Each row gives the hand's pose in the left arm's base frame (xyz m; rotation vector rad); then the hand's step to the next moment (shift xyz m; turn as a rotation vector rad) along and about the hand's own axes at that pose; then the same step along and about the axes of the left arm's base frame.
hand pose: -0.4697 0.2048 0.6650 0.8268 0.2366 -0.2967
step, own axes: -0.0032 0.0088 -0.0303 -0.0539 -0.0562 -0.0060
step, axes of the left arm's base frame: -0.0027 0.0289 -0.0128 -0.0704 -0.0225 -0.0252
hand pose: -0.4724 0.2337 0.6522 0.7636 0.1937 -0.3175
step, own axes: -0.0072 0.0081 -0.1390 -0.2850 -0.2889 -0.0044
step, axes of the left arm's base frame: -0.0118 0.1049 -0.0911 -0.3679 -0.1327 -0.1084
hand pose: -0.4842 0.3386 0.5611 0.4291 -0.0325 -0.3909
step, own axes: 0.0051 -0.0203 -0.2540 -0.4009 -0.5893 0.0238
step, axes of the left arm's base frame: 0.0259 0.0825 -0.2397 -0.5872 -0.3515 -0.2005
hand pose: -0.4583 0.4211 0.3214 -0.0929 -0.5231 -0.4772
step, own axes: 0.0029 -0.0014 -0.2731 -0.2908 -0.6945 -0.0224
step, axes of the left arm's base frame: 0.1268 -0.0584 -0.2348 -0.5308 -0.4999 -0.1889
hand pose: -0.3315 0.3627 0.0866 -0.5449 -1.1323 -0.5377
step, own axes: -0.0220 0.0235 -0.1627 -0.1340 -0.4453 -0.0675
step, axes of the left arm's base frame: 0.1196 -0.0855 -0.0767 -0.2866 -0.3615 -0.0894
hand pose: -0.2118 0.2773 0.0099 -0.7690 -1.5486 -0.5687
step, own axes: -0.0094 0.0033 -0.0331 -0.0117 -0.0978 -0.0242
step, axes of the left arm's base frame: 0.0245 -0.0237 -0.0054 -0.0572 -0.0838 -0.0009
